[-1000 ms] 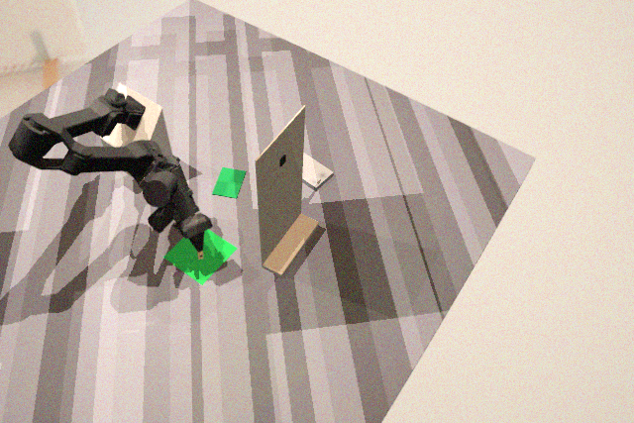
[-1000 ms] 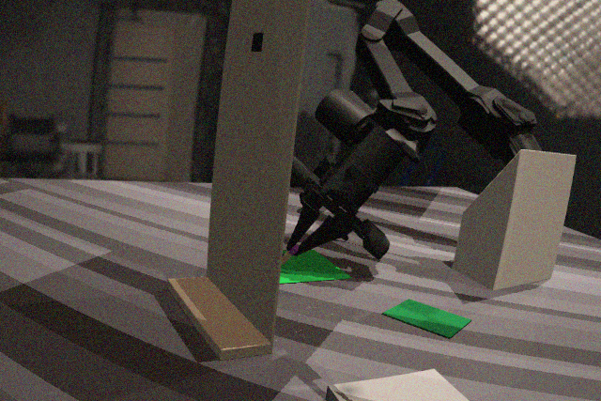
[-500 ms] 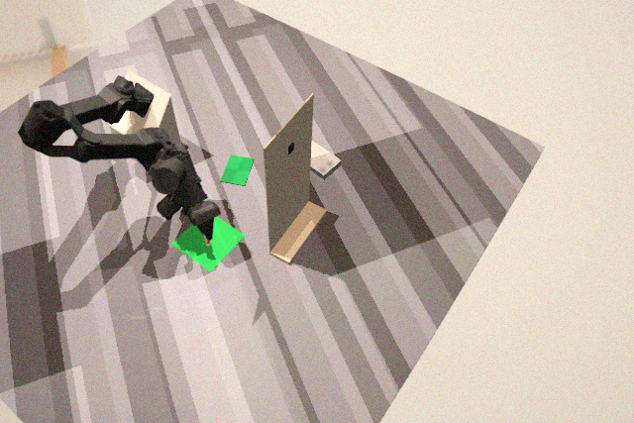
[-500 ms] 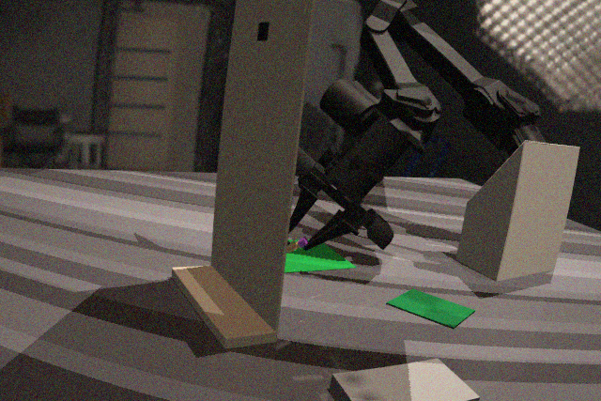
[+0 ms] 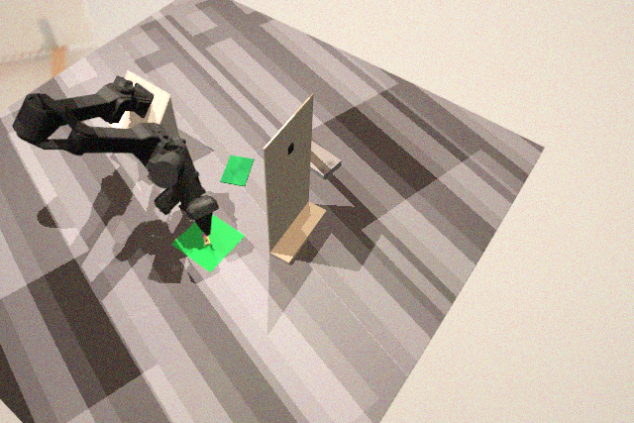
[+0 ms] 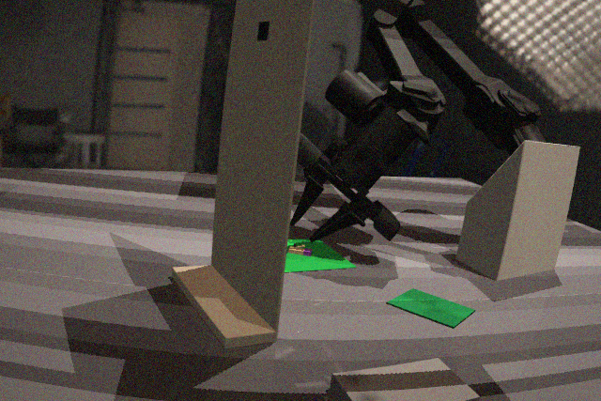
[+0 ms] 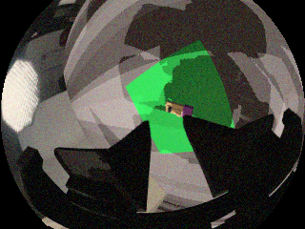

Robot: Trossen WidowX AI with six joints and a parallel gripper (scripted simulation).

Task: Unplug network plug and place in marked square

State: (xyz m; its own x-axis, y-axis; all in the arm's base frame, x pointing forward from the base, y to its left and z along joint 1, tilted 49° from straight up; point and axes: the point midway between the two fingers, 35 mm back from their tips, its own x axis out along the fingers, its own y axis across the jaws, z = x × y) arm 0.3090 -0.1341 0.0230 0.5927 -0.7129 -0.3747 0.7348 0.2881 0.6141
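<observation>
Now: gripper tip 20 mm above the network plug. Also, from my gripper tip: flat grey slab 40 mm ahead, 350 mm to the left, 20 mm below; then upright panel 130 mm ahead, 150 mm to the left, 130 mm above.
</observation>
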